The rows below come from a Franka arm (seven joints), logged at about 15 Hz.
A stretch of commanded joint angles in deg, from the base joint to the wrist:
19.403 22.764 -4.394 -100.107 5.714 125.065 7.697
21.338 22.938 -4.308 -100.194 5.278 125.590 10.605
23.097 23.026 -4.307 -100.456 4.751 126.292 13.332
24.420 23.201 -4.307 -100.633 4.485 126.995 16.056
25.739 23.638 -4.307 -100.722 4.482 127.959 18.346
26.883 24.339 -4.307 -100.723 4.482 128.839 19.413
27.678 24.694 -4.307 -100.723 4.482 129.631 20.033
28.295 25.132 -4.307 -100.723 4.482 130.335 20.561
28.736 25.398 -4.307 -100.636 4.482 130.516 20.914
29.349 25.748 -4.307 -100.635 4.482 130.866 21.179
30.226 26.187 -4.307 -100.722 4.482 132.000 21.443
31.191 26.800 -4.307 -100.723 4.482 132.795 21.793
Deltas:
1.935 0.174 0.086 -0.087 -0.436 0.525 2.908
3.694 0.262 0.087 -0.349 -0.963 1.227 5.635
5.017 0.437 0.087 -0.526 -1.229 1.930 8.359
6.336 0.874 0.087 -0.615 -1.232 2.894 10.649
7.480 1.575 0.087 -0.616 -1.232 3.774 11.716
8.275 1.930 0.087 -0.616 -1.232 4.566 12.336
8.892 2.368 0.087 -0.616 -1.232 5.270 12.864
9.333 2.634 0.087 -0.529 -1.232 5.451 13.217
9.946 2.984 0.087 -0.528 -1.232 5.801 13.482
10.823 3.423 0.087 -0.615 -1.232 6.935 13.746
11.788 4.036 0.087 -0.616 -1.232 7.730 14.096

